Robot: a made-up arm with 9 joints. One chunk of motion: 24 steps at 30 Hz.
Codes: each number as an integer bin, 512 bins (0 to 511) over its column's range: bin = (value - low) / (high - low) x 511, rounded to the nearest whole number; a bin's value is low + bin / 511 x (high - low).
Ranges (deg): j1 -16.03..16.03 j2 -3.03..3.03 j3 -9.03..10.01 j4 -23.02..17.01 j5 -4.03..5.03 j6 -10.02..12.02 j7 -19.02..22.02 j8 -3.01..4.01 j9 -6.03..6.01
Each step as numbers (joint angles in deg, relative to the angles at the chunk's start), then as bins.
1 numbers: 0.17 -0.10 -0.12 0.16 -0.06 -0.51 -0.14 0.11 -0.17
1 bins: 258 247 239 296 224 220 235 227 249
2 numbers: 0.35 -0.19 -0.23 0.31 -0.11 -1.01 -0.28 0.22 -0.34
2 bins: 261 239 236 298 221 209 233 235 241
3 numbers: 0.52 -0.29 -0.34 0.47 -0.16 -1.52 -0.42 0.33 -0.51
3 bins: 264 231 233 300 218 197 232 243 234
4 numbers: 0.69 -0.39 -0.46 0.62 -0.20 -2.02 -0.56 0.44 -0.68
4 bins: 266 223 230 302 216 185 230 251 227
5 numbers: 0.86 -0.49 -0.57 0.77 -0.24 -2.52 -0.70 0.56 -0.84
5 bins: 269 214 227 304 214 174 228 260 220
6 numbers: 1.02 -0.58 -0.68 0.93 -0.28 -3.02 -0.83 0.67 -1.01
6 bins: 272 207 224 306 212 162 226 268 213
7 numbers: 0.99 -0.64 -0.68 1.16 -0.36 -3.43 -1.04 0.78 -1.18
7 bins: 271 202 224 309 207 153 224 276 206
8 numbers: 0.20 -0.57 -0.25 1.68 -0.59 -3.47 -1.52 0.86 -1.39
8 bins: 259 207 236 315 194 152 218 282 197
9 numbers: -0.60 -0.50 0.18 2.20 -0.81 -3.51 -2.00 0.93 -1.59
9 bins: 246 213 247 322 182 151 212 287 188
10 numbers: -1.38 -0.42 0.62 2.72 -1.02 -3.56 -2.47 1.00 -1.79
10 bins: 234 220 259 329 170 150 206 292 180
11 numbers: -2.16 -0.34 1.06 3.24 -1.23 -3.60 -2.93 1.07 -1.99
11 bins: 221 227 271 335 158 149 200 297 171
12 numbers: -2.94 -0.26 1.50 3.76 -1.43 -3.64 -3.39 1.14 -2.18
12 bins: 209 234 283 342 147 148 195 302 163
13 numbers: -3.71 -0.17 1.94 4.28 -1.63 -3.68 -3.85 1.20 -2.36
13 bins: 196 241 294 348 135 147 189 306 156
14 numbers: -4.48 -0.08 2.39 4.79 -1.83 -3.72 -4.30 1.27 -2.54
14 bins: 184 249 306 355 124 146 183 312 148
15 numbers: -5.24 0.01 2.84 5.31 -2.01 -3.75 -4.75 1.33 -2.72
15 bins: 172 256 319 362 114 145 178 316 140
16 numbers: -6.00 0.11 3.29 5.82 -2.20 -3.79 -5.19 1.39 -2.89
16 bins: 160 265 331 368 103 144 172 320 133
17 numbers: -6.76 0.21 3.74 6.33 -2.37 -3.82 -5.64 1.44 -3.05
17 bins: 148 273 343 375 94 144 167 324 126
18 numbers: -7.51 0.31 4.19 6.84 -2.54 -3.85 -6.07 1.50 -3.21
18 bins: 136 282 355 381 84 143 161 328 120
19 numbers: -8.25 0.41 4.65 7.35 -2.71 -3.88 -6.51 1.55 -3.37
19 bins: 124 290 367 388 74 142 156 332 113
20 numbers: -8.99 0.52 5.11 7.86 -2.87 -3.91 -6.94 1.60 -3.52
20 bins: 112 299 379 394 65 142 150 336 107
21 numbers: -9.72 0.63 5.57 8.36 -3.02 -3.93 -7.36 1.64 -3.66
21 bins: 101 309 392 401 57 141 145 338 101
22 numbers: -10.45 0.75 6.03 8.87 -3.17 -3.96 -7.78 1.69 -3.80
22 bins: 89 319 404 407 49 141 140 342 95
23 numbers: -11.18 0.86 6.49 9.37 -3.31 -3.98 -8.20 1.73 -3.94
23 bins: 77 328 417 413 41 140 135 345 89
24 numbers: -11.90 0.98 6.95 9.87 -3.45 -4.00 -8.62 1.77 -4.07
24 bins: 66 338 429 420 33 140 129 348 83
